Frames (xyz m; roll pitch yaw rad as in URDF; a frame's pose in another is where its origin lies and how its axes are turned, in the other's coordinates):
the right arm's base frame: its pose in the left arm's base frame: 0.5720 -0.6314 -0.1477 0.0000 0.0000 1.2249
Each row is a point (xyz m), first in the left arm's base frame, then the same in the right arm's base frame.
Working: the left arm's base frame: its pose in the right arm's base frame: 0.4001 0.7522 0.1477 0.0000 0.0000 -1.2249

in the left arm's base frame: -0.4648 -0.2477 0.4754
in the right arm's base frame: 0.0095 1.1055 0.6231
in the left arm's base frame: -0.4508 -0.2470 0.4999
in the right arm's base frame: 0.0149 1.0925 0.6476
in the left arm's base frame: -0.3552 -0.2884 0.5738
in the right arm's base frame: 0.0083 0.9886 0.7215
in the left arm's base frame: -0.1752 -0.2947 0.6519
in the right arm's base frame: 0.0634 0.8171 0.7996
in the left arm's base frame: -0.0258 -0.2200 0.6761
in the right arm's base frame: 0.1844 0.7019 0.8238
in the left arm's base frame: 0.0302 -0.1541 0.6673
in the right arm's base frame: 0.2653 0.6715 0.8150
